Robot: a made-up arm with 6 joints. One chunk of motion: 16 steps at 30 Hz.
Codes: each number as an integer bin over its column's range. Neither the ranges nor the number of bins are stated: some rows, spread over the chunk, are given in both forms.
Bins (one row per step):
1: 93 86 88 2 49 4
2: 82 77 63 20 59 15
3: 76 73 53 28 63 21
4: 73 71 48 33 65 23
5: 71 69 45 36 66 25
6: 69 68 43 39 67 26
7: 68 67 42 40 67 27
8: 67 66 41 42 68 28
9: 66 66 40 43 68 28
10: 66 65 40 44 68 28
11: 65 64 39 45 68 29
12: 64 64 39 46 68 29
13: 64 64 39 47 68 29
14: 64 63 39 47 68 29
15: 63 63 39 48 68 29
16: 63 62 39 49 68 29
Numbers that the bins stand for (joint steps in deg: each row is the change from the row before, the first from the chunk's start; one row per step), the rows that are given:
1: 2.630 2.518 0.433 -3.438 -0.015 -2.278
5: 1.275 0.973 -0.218 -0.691 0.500 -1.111
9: 0.967 0.700 -0.294 -0.125 0.561 -0.944
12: 0.843 0.518 -0.309 0.117 0.561 -0.889
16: 0.782 0.336 -0.309 0.360 0.561 -0.889
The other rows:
2: 1.953 1.700 0.055 -1.984 0.288 -1.667
3: 1.583 1.336 -0.097 -1.337 0.409 -1.333
4: 1.398 1.155 -0.173 -0.933 0.470 -1.222
6: 1.152 0.882 -0.248 -0.448 0.530 -1.056
7: 1.090 0.791 -0.264 -0.368 0.530 -1.000
8: 1.028 0.700 -0.279 -0.206 0.561 -0.944
10: 0.967 0.609 -0.294 -0.044 0.561 -0.944
11: 0.905 0.518 -0.309 0.036 0.561 -0.889
13: 0.843 0.518 -0.309 0.198 0.561 -0.889
14: 0.843 0.427 -0.309 0.198 0.561 -0.889
15: 0.782 0.427 -0.309 0.279 0.561 -0.889

